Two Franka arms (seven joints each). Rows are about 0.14 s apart.
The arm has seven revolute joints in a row. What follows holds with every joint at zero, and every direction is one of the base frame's. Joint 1 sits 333 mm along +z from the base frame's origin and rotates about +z. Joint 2 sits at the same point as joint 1 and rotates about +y. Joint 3 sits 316 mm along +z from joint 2 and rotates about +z. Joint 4 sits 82.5 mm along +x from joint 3 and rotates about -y. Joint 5 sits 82.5 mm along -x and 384 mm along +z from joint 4 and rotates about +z. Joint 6 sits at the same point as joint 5 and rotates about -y. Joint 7 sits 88 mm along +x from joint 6 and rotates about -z. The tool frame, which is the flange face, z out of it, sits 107 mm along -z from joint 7; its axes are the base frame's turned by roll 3.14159, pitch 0 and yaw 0 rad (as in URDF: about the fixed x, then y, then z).
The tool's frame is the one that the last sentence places.
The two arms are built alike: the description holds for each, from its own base.
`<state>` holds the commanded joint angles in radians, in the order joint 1, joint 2, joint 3, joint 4, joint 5, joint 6, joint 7, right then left.
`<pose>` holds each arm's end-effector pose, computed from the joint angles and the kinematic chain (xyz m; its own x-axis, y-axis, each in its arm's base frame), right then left.
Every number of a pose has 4 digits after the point.
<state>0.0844 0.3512 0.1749 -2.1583 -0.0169 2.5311 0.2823 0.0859 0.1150 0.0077 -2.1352 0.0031 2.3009 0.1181</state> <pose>0.5514 0.1462 0.2382 0.9997 -0.0209 0.0123 -0.0202 -0.9983 -0.0554 0.5596 0.0525 0.3579 0.9984 -0.0268 0.0499 -0.0263 -0.9996 -0.0092</pose>
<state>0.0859 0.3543 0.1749 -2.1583 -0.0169 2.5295 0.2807 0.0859 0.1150 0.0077 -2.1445 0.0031 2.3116 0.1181</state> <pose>0.5507 0.1469 0.2363 0.9998 -0.0177 0.0078 -0.0173 -0.9984 -0.0547 0.5581 0.0524 0.3548 0.9983 -0.0268 0.0513 -0.0264 -0.9996 -0.0094</pose>
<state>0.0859 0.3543 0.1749 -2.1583 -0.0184 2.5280 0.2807 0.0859 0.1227 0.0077 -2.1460 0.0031 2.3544 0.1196</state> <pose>0.5505 0.1469 0.2362 0.9998 -0.0164 0.0066 -0.0160 -0.9984 -0.0534 0.5622 0.0528 0.3539 0.9960 -0.0287 0.0846 -0.0276 -0.9995 -0.0135</pose>
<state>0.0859 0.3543 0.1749 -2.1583 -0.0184 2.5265 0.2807 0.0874 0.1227 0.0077 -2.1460 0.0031 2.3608 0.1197</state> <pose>0.5504 0.1469 0.2360 0.9999 -0.0163 0.0052 -0.0160 -0.9985 -0.0530 0.5627 0.0537 0.3545 0.9955 -0.0273 0.0909 -0.0261 -0.9996 -0.0143</pose>
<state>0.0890 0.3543 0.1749 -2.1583 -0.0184 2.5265 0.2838 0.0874 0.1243 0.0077 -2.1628 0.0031 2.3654 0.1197</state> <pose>0.5499 0.1486 0.2360 0.9999 -0.0163 0.0050 -0.0161 -0.9985 -0.0530 0.5584 0.0533 0.3466 0.9966 -0.0272 0.0773 -0.0263 -0.9996 -0.0126</pose>
